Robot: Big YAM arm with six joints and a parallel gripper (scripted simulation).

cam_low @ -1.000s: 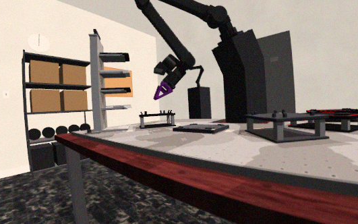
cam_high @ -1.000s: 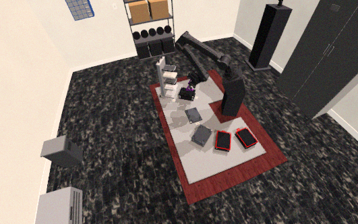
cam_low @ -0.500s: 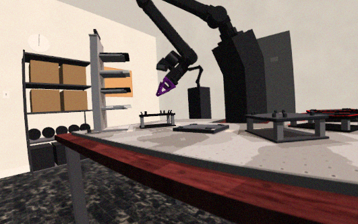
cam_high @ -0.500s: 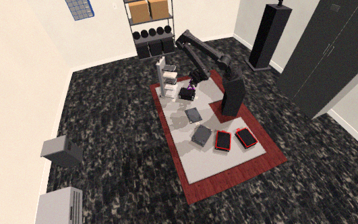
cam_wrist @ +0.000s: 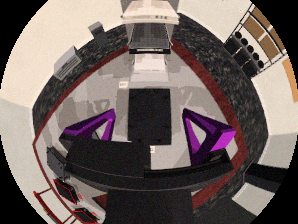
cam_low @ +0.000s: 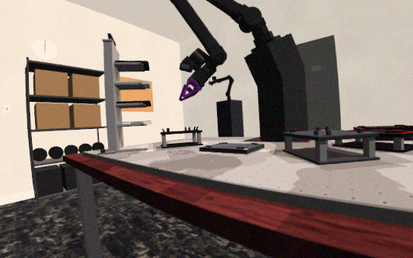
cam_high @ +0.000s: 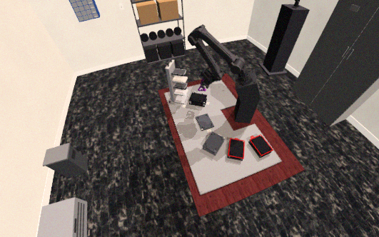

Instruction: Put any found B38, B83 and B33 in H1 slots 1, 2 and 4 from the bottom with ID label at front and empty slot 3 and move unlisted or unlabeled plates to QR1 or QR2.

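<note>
Right now my hand is 180 mm short of the white plate, 90 mm to the left of it and 60 mm below it. Also, from my hand: dark plate 180 mm ahead, 90 mm to the right, 130 mm above.
</note>
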